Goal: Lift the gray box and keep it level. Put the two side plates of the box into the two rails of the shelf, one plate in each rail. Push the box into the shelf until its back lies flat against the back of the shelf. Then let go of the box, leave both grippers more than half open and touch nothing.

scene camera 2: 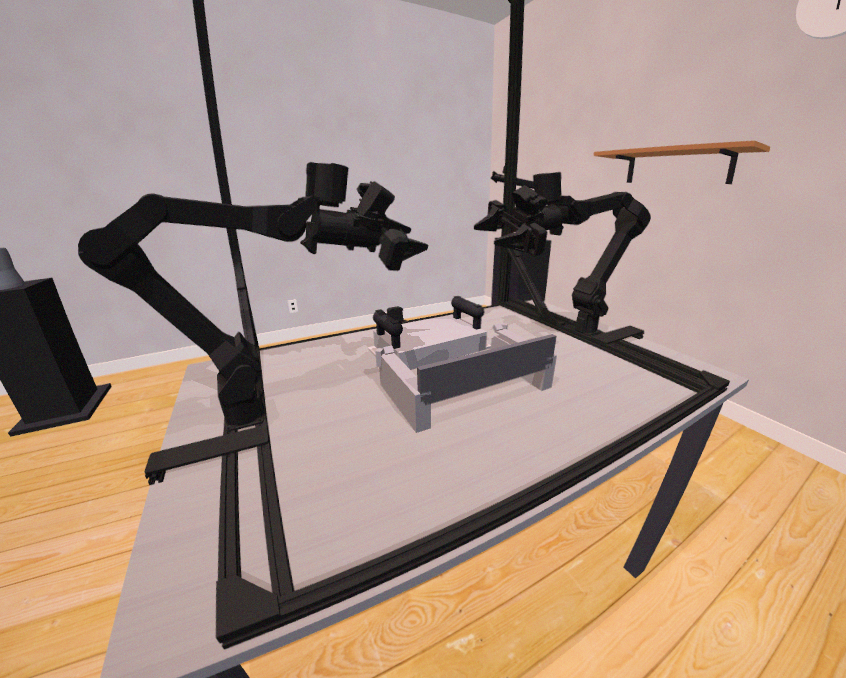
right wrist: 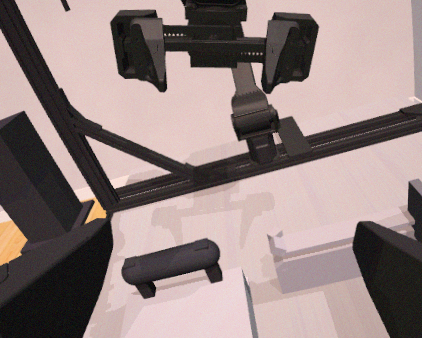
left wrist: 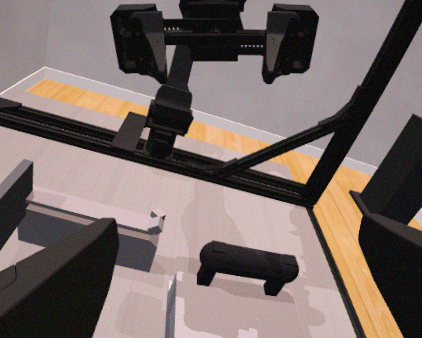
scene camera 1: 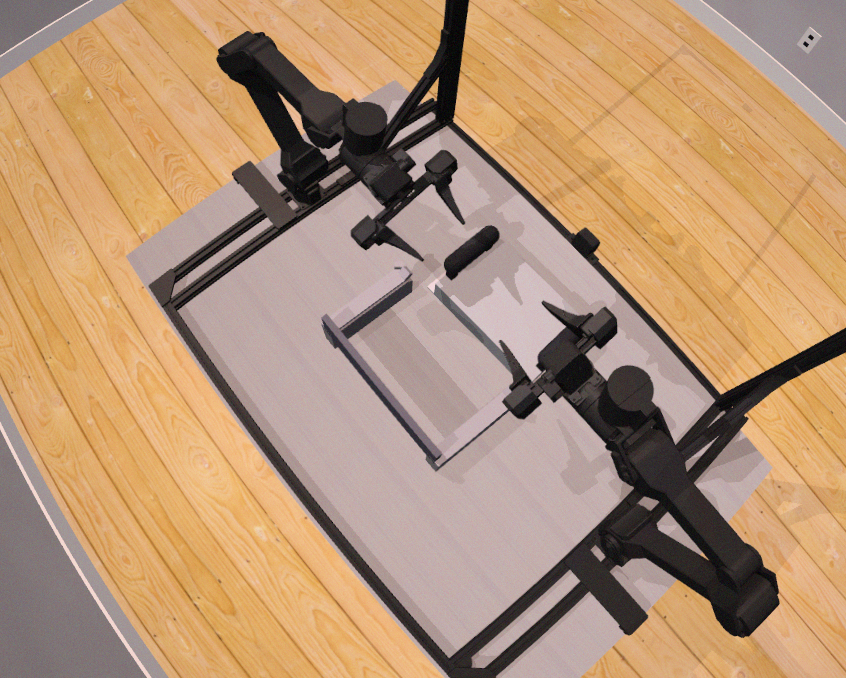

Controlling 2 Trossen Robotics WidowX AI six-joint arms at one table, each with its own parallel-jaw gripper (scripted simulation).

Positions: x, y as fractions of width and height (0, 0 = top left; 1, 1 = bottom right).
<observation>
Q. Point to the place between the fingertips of the left gripper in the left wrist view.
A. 0.57, 0.68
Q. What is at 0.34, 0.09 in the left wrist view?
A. The right gripper.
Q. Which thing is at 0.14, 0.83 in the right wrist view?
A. The right gripper.
</observation>
